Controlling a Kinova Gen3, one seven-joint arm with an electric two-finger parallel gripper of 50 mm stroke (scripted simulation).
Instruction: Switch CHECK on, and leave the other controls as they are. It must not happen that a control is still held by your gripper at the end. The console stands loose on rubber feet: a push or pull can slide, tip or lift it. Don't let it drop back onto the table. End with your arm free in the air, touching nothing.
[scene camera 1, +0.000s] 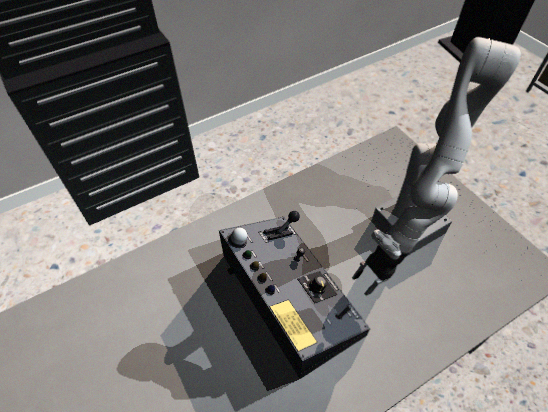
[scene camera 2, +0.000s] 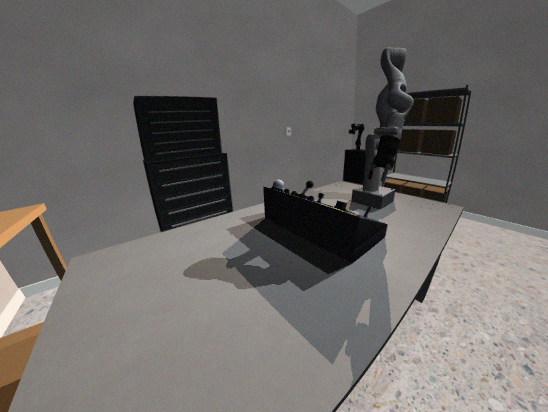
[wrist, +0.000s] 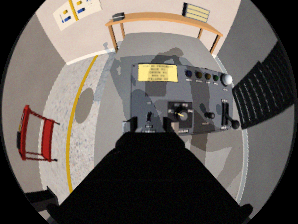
In view: my gripper (scene camera 1: 361, 285) and a dark console (scene camera 1: 301, 311).
The dark console shows as well in scene camera 2 (scene camera 2: 348, 235). My gripper also shows in scene camera 2 (scene camera 2: 375, 180) and in the wrist view (wrist: 150, 122).
